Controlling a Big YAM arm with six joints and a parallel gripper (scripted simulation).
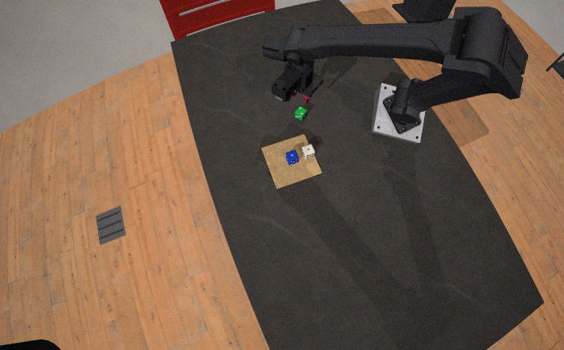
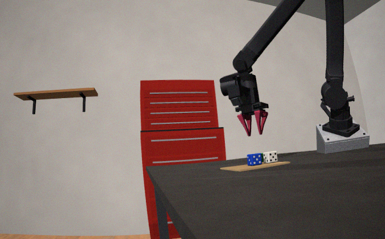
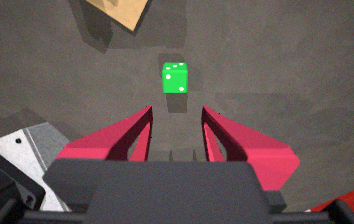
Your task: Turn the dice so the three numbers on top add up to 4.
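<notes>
My hand is 90 mm above the green die. Round my hand: blue die (80 mm ahead, 140 mm to the left, 80 mm below); white die (30 mm ahead, 140 mm to the left, 80 mm below); tan mat (90 mm ahead, 140 mm to the left, 100 mm below).
</notes>
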